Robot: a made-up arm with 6 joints.
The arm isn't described. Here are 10 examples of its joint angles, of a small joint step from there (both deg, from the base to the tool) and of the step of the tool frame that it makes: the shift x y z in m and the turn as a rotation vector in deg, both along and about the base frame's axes.
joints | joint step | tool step
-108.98 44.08 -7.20 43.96 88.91 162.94 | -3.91 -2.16 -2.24 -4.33 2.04 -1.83 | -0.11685 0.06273 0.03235 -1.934 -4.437 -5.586
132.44 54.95 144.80 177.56 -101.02 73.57 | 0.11 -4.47 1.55 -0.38 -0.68 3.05 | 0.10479 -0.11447 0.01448 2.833 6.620 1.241
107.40 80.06 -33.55 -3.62 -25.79 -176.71 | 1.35 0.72 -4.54 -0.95 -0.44 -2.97 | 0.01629 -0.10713 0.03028 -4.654 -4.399 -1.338
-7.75 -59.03 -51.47 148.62 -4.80 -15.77 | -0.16 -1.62 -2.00 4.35 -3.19 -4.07 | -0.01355 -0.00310 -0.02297 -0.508 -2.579 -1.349
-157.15 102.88 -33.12 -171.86 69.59 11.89 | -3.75 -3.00 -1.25 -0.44 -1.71 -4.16 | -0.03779 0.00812 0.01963 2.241 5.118 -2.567
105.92 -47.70 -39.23 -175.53 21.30 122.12 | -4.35 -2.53 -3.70 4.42 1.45 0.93 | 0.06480 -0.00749 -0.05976 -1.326 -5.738 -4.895
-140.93 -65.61 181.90 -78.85 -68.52 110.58 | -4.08 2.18 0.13 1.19 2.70 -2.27 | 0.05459 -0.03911 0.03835 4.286 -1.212 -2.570
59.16 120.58 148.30 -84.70 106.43 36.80 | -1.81 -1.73 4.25 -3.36 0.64 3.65 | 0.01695 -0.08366 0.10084 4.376 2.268 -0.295
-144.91 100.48 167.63 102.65 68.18 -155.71 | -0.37 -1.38 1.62 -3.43 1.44 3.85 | 0.04943 0.04187 0.03628 -2.588 5.819 2.296
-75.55 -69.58 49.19 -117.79 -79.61 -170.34 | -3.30 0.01 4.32 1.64 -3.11 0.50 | 0.07505 0.06581 -0.06617 -6.298 -0.093 -6.080
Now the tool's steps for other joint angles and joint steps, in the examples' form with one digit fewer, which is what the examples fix.
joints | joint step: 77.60 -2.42 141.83 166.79 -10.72 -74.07 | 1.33 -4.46 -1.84 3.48 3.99 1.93
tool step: 0.0008 -0.0951 -0.0497 -0.48 4.34 -2.13
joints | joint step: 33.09 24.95 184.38 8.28 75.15 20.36 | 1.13 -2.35 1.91 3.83 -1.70 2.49
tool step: -0.0340 -0.0250 -0.0694 5.92 0.33 2.23
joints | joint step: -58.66 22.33 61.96 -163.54 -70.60 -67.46 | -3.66 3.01 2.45 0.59 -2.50 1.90
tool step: -0.0441 -0.0842 -0.0296 -2.18 -0.92 -5.19
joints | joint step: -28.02 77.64 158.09 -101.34 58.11 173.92 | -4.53 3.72 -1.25 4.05 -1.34 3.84
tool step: 0.0343 -0.1320 -0.0623 1.34 8.42 -10.12
